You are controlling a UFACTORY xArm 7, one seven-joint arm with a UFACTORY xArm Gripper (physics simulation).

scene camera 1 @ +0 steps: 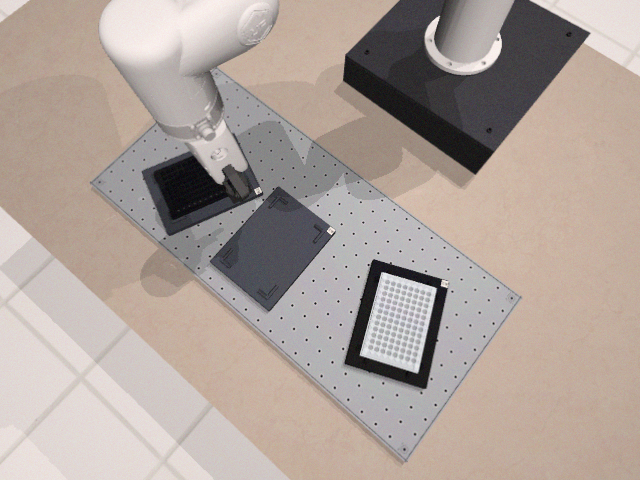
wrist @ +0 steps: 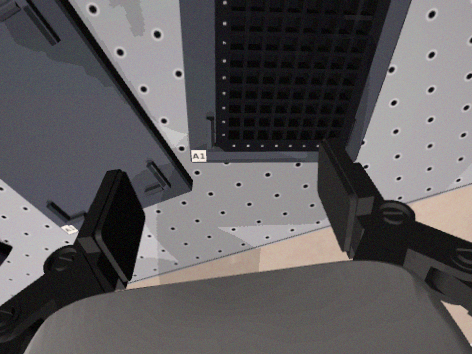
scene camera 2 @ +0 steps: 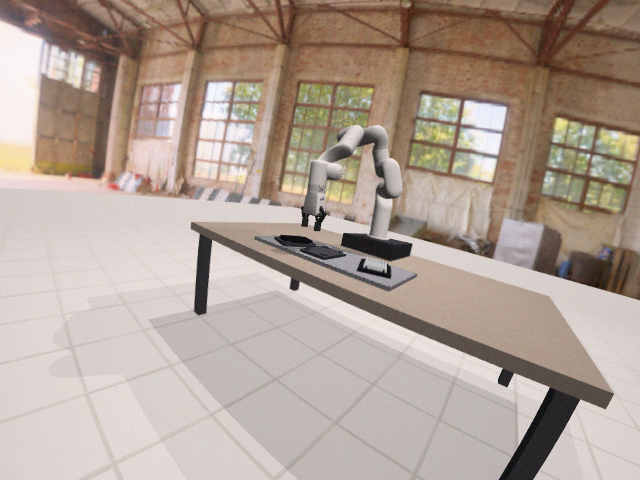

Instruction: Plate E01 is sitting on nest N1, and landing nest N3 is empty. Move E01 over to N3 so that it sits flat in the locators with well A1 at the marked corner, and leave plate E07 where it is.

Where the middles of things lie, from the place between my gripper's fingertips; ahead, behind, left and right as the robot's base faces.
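The white well plate [scene camera 1: 396,332] is 330 mm to the left of my hand, 50 mm ahead of it and 60 mm below it. And the black well plate [scene camera 1: 186,186], that's 50 mm to the right of my hand, 60 mm below it and 10 mm ahead of it.
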